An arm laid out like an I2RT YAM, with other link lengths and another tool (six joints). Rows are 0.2 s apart.
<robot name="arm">
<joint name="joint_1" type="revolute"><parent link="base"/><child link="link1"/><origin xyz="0 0 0.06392" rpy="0 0 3.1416"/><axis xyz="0 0 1"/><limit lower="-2.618" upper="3.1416"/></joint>
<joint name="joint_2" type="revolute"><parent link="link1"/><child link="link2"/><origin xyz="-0.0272 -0.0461 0.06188" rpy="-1.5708 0 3.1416"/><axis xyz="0 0 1"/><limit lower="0" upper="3.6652"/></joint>
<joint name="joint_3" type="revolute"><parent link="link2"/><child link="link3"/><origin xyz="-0.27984 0 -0.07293" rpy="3.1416 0 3.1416"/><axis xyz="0 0 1"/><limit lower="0" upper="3.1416"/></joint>
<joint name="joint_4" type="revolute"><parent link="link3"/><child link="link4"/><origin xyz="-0.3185 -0.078 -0.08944" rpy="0 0 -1.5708"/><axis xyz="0 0 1"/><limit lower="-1.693" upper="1.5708"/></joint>
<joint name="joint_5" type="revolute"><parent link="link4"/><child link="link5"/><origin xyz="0.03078 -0.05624 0.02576" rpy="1.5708 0 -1.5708"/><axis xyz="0 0 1"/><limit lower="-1.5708" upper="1.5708"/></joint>
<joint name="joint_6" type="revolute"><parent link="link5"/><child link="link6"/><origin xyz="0.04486 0 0.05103" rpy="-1.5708 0 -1.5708"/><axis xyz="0 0 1"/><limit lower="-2.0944" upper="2.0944"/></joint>
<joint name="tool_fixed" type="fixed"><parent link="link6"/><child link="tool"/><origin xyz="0.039 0.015 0.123" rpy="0.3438 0 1.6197"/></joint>
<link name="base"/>
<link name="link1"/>
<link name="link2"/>
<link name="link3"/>
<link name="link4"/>
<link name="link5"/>
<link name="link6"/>
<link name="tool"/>
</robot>
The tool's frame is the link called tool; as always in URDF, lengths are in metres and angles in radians.
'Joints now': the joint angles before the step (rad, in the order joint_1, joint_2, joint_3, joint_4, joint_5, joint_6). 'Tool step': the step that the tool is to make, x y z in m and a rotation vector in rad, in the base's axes. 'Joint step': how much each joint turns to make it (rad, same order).
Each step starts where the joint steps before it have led.
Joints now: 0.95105 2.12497 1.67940 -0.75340 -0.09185 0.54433
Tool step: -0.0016 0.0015 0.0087 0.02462 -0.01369 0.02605
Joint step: -0.00135 -0.01977 -0.01023 0.01606 -0.01322 -0.02432
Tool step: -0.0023 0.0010 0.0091 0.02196 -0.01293 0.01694
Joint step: 0.00109 -0.02189 -0.01121 0.01321 -0.00837 -0.01373
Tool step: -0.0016 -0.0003 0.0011 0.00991 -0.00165 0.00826
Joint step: -0.00055 -0.00935 -0.01335 0.01229 -0.00766 -0.00625
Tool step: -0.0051 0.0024 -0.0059 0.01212 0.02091 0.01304
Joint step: 0.00213 0.00564 -0.01330 0.01668 -0.02642 0.00008
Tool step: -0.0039 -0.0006 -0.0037 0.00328 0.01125 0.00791
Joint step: 0.00121 -0.00248 -0.01569 0.00913 -0.01285 -0.00156
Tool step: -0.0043 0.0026 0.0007 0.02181 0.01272 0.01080
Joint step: 0.00189 -0.00488 -0.01204 0.01786 -0.02461 0.00147
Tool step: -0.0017 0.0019 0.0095 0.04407 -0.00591 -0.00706
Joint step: 0.00108 -0.03018 -0.02964 0.04207 -0.01491 0.01667
